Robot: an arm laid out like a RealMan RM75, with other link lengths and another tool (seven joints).
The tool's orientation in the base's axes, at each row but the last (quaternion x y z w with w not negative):
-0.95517 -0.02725 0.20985 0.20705
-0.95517 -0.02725 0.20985 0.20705
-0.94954 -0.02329 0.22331 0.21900
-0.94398 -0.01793 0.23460 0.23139
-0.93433 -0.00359 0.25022 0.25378
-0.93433 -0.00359 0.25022 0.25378
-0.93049 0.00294 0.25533 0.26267
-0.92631 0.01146 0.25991 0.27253
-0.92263 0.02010 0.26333 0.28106
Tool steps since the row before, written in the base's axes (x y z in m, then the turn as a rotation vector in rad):
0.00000 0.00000 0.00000 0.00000 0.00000 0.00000
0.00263 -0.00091 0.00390 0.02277 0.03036 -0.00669
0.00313 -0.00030 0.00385 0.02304 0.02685 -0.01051
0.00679 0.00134 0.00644 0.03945 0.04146 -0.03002
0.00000 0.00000 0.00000 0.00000 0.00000 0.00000
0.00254 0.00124 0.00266 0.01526 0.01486 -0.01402
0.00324 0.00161 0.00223 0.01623 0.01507 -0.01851
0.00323 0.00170 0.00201 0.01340 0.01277 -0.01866
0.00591 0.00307 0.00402 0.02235 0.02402 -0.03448
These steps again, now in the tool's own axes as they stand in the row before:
0.00000 0.00000 0.00000 0.00000 0.00000 0.00000
0.00075 -0.00085 -0.00466 0.02756 -0.02578 0.00780
0.00118 -0.00154 -0.00458 0.02888 -0.02100 0.00934
0.00343 -0.00457 -0.00753 0.05403 -0.02657 0.02346
0.00000 0.00000 0.00000 0.00000 0.00000 0.00000
0.00115 -0.00265 -0.00259 0.02187 -0.00811 0.01032
0.00196 -0.00293 -0.00238 0.02488 -0.00624 0.01324
0.00202 -0.00298 -0.00211 0.02223 -0.00374 0.01352
0.00343 -0.00572 -0.00401 0.03904 -0.00683 0.02635

